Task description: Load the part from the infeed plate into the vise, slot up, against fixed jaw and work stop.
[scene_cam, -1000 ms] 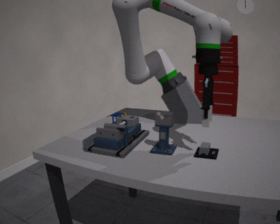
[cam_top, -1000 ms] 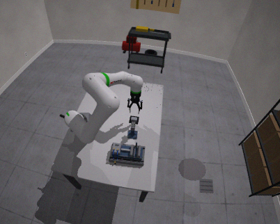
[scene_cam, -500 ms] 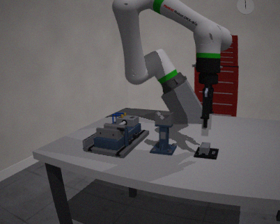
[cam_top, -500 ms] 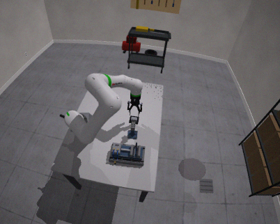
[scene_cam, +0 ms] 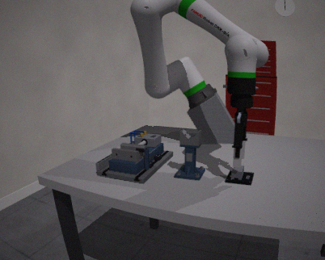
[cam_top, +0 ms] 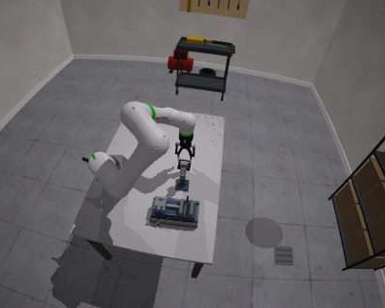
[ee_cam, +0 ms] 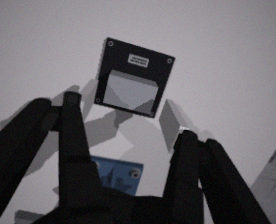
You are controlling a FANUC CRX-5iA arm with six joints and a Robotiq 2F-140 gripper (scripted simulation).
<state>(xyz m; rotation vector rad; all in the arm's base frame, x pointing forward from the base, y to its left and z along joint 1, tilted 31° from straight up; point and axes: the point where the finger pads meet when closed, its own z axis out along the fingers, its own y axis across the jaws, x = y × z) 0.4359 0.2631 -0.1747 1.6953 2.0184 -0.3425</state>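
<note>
Now: hand 7 cm above the part. Also, from my hand: air cylinder rod 3 cm ahead, 39 cm to the right, 1 cm below; then blue work stop 11 cm ahead, 30 cm to the right, 3 cm below; then black infeed plate 1 cm to the left, 8 cm below.
</note>
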